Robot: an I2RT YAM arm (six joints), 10 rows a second.
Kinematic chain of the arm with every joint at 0, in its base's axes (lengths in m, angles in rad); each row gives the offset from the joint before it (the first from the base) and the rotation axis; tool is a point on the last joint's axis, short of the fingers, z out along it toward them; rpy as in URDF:
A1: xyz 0 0 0.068 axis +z
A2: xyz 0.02 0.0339 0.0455 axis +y
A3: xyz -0.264 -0.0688 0 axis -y
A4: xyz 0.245 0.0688 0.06 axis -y
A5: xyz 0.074 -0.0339 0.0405 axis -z
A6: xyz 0.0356 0 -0.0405 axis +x
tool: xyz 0 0 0 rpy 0 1.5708 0
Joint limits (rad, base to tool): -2.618..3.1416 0..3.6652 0..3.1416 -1.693..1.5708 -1.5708..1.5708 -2.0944..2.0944
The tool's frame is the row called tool.
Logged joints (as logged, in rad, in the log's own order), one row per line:
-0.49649, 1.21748, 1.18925, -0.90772, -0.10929, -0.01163
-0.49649, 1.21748, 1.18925, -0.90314, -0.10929, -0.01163
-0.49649, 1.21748, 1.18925, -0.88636, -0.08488, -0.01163
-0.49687, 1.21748, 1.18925, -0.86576, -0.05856, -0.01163
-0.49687, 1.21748, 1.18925, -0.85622, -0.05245, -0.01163
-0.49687, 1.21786, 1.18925, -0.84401, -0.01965, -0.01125
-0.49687, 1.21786, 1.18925, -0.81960, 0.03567, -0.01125
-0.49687, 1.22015, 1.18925, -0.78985, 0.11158, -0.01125
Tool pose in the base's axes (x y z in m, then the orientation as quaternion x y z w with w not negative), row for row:
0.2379, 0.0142, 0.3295, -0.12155, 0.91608, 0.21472, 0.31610
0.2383, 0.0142, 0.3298, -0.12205, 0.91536, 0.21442, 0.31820
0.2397, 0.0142, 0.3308, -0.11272, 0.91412, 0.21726, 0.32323
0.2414, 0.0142, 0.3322, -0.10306, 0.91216, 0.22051, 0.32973
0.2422, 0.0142, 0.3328, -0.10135, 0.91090, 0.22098, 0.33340
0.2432, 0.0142, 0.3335, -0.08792, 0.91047, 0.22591, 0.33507
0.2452, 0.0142, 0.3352, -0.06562, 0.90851, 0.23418, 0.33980
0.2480, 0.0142, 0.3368, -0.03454, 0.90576, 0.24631, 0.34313
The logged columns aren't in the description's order. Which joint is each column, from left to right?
Columns, left to right: A5, A2, A3, A4, A6, A1.
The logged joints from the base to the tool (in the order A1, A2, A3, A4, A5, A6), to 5 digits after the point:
-0.01163, 1.21748, 1.18925, -0.90772, -0.49649, -0.10929
-0.01163, 1.21748, 1.18925, -0.90314, -0.49649, -0.10929
-0.01163, 1.21748, 1.18925, -0.88636, -0.49649, -0.08488
-0.01163, 1.21748, 1.18925, -0.86576, -0.49687, -0.05856
-0.01163, 1.21748, 1.18925, -0.85622, -0.49687, -0.05245
-0.01125, 1.21786, 1.18925, -0.84401, -0.49687, -0.01965
-0.01125, 1.21786, 1.18925, -0.81960, -0.49687, 0.03567
-0.01125, 1.22015, 1.18925, -0.78985, -0.49687, 0.11158

